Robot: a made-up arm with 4 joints.
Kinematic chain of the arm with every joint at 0, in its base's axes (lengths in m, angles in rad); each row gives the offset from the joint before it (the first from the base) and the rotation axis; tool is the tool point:
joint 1: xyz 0 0 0.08 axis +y
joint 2: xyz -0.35 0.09 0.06 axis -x
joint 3: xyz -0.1 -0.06 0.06 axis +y
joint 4: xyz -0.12 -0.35 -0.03 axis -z
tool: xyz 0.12 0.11 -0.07
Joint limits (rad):
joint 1: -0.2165..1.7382
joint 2: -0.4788..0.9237
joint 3: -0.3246..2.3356
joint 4: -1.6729..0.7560
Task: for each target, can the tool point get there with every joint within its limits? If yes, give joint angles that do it. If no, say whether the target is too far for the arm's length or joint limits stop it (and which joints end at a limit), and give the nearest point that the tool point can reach.
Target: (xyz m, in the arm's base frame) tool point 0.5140 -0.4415 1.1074
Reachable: no: too far | nearest point 0.3249 -0.2008 0.7378 | short by 0.480 m
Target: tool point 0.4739 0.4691 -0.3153
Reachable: no: joint limits stop it (at a limit: joint 1, joint 2, joint 3, joint 4) | nearest point 0.5362 0.1503 0.3492 | short by 0.740 m
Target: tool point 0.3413 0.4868 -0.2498
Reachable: no: joint limits stop it (at a limit: joint 1, joint 2, joint 3, joint 4) | nearest point 0.5362 0.1503 0.3492 | short by 0.714 m
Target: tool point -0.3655 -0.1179 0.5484
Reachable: yes | joints 0.5666 0.7052 0.1058 -0.7046
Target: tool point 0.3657 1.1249 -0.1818
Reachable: no: too far | nearest point 0.5362 0.1503 0.3492 | short by 1.123 m
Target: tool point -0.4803 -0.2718 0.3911
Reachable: yes | joints 0.3327 0.0885 1.7840 0.4759
